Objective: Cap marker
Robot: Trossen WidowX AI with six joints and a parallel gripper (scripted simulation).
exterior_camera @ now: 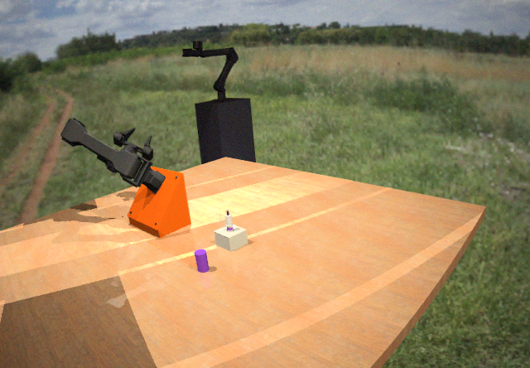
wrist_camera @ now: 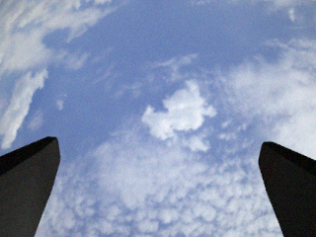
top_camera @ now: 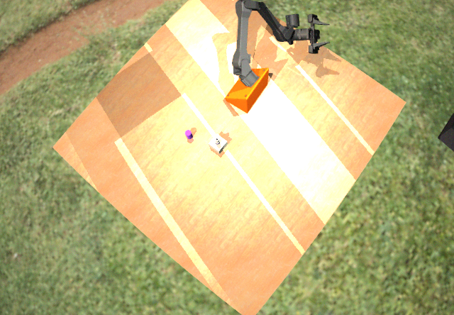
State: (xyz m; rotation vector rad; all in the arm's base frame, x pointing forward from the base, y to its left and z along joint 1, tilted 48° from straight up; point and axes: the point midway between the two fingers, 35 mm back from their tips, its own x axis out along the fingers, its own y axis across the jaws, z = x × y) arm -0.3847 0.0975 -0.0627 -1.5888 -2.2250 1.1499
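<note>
Now: gripper tip 75 cm short of the marker cap, 22 cm to the left of it and 21 cm above it. The rest, counted from my gripper tip: holder block: 69 cm ahead, 22 cm below, 9 cm to the right.
</note>
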